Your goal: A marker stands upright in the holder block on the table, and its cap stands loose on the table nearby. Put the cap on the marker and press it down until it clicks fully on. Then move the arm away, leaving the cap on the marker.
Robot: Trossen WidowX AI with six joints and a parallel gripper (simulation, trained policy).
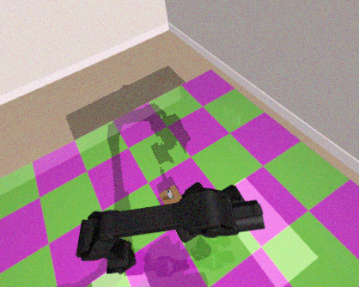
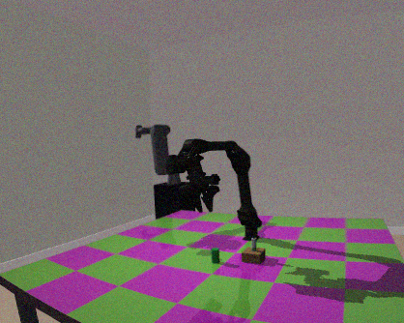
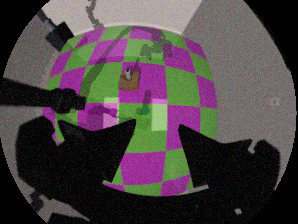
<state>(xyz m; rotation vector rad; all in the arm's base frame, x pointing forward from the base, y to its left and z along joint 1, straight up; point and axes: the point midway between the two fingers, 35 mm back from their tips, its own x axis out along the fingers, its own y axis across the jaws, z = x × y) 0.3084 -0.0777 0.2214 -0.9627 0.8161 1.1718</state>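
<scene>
The green cap is 16 cm below my gripper tip and 3 cm to the left of it. From my gripper tip the other things lie so: brown holder block 17 cm below, 16 cm to the left, 7 cm behind.
</scene>
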